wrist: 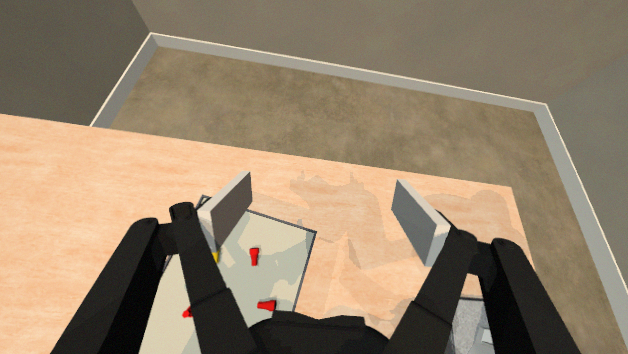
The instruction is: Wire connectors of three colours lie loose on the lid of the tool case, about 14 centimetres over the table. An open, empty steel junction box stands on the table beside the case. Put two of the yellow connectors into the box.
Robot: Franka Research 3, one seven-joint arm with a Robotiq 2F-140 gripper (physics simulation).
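Note:
My gripper (321, 190) is open, with no thing between its fingers, high above the table. The tool case lid (250, 290), pale grey-green with a dark rim, shows at the lower left, partly behind the left finger. A yellow connector (215, 256) on it is mostly hidden behind that finger. The junction box (466, 320), grey steel, shows in part at the lower right, behind the right finger; the rest is hidden by the finger or cut off by the view's edge.
Red connectors (254, 256) (267, 305) (187, 312) lie apart on the lid. The wooden table (90, 180) ends at a far edge and a right edge, with the floor (300, 110) and walls beyond. Shadows of the arm fall on the table and lid.

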